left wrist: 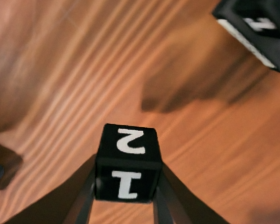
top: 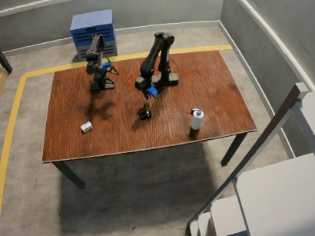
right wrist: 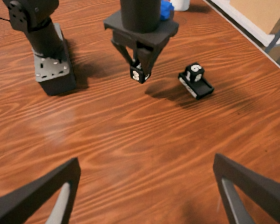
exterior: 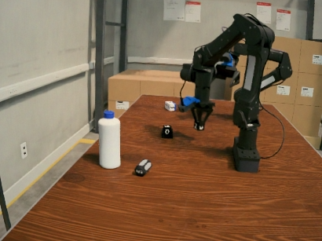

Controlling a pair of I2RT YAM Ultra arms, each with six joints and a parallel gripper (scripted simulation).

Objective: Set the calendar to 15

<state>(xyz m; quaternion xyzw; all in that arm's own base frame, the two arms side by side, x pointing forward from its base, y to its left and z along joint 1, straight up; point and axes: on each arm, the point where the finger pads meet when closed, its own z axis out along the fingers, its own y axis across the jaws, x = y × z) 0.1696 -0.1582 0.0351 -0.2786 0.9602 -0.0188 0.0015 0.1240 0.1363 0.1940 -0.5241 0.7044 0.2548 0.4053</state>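
Right now my left hand is 13 cm short of the black calendar tray, 2 cm to the left of it and 7 cm above it. Round my left hand: white bottle (24 cm ahead, 32 cm to the left, 1 cm above).
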